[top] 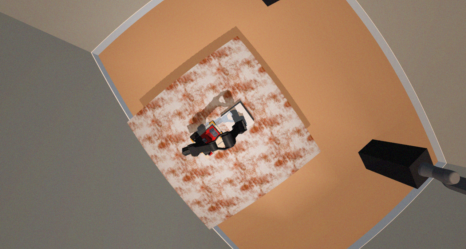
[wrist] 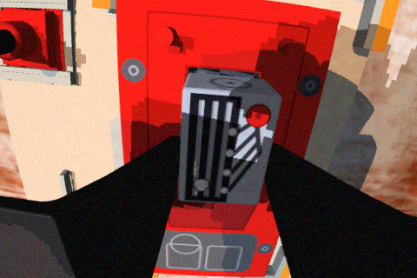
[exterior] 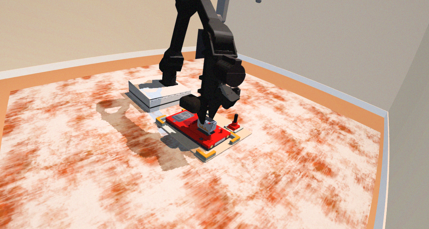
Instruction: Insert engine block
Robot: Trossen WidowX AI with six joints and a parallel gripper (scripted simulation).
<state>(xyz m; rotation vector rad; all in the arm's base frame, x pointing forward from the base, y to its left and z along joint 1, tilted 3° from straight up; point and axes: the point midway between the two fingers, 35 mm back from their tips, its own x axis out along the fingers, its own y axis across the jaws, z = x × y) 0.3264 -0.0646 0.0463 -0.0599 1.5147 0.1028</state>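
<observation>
My gripper tip is 10 mm above the engine block.
</observation>
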